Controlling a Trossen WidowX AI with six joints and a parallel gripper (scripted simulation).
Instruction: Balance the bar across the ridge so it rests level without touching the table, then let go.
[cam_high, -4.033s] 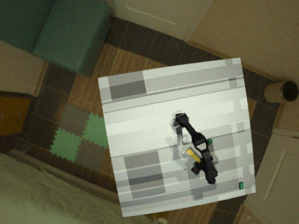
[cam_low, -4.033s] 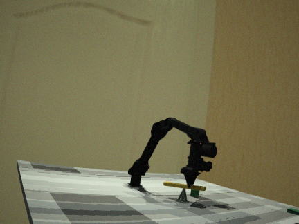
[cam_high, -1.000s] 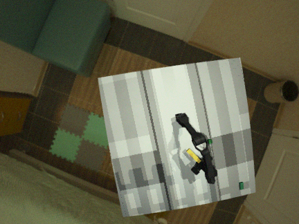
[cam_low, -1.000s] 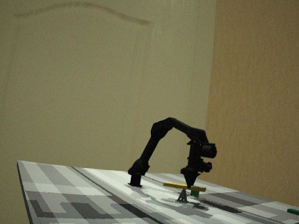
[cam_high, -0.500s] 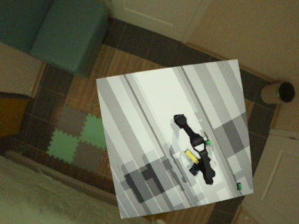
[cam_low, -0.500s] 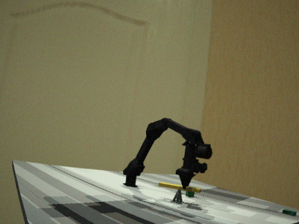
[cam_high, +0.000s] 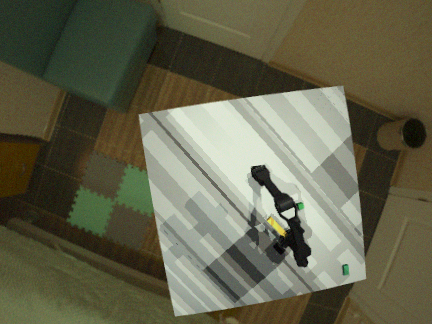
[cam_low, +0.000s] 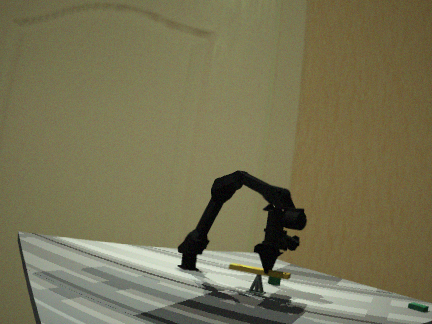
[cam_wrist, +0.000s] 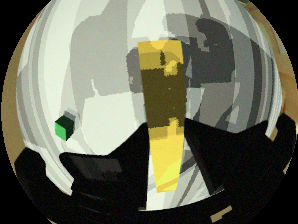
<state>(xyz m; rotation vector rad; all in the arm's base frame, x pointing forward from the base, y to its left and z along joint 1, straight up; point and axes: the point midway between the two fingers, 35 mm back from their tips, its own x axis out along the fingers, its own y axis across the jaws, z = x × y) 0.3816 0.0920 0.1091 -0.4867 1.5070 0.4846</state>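
Now: gripper tip 20 mm to the left of the yellow bar and 20 mm past it. Round my gripper tip: small green cube (140 mm to the left, 130 mm behind, 60 mm below).
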